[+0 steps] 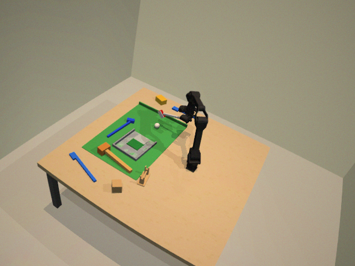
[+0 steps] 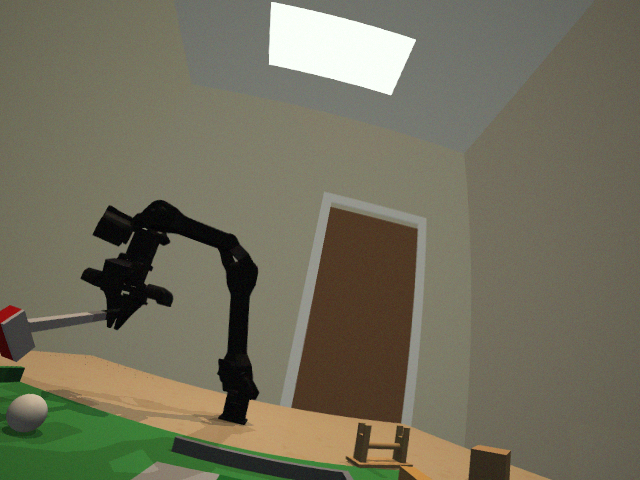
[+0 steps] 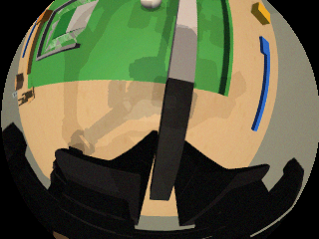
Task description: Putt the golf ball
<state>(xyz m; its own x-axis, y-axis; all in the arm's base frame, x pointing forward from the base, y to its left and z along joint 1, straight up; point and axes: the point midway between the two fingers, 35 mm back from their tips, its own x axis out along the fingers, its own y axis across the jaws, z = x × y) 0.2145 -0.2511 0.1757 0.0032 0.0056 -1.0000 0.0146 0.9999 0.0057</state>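
My gripper tip is now 12 cm short of the red putter. Also, from my gripper tip: wooden cube: 74 cm to the left, 11 cm below, 7 cm ahead; small wooden stand: 56 cm to the left, 11 cm below, 2 cm behind; white golf ball: 22 cm ahead, 12 cm below, 5 cm to the left.
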